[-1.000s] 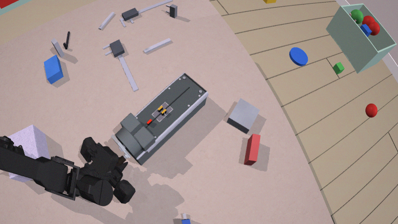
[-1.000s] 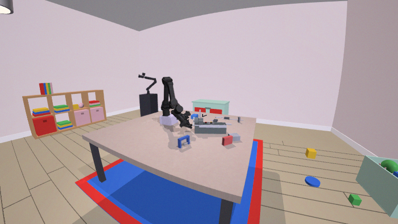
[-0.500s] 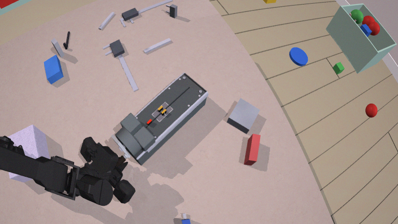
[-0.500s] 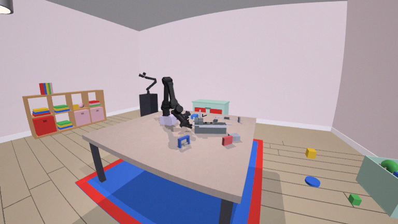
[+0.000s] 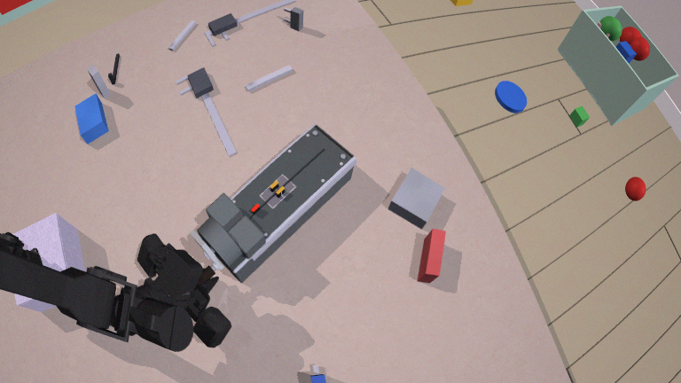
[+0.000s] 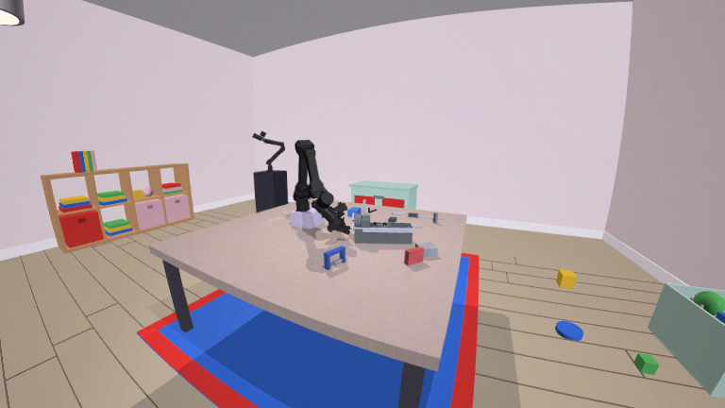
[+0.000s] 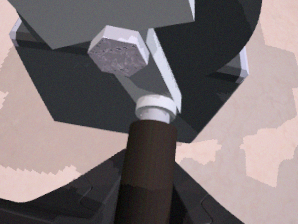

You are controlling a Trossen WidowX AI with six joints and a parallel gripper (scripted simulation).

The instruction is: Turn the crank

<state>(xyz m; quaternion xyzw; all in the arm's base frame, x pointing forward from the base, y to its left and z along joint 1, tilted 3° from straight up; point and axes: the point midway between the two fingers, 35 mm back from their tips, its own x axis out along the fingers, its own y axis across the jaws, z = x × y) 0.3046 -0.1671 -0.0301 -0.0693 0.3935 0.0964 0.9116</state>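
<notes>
Right now my gripper tip is 30 mm below the dark brown crank handle and 20 mm past it. Also, from my gripper tip: red pointer 110 mm ahead, 50 mm above, 40 mm to the left; then red block 310 mm ahead, 150 mm to the right, 10 mm below; then grey block 350 mm ahead, 50 mm to the right, 20 mm below.
</notes>
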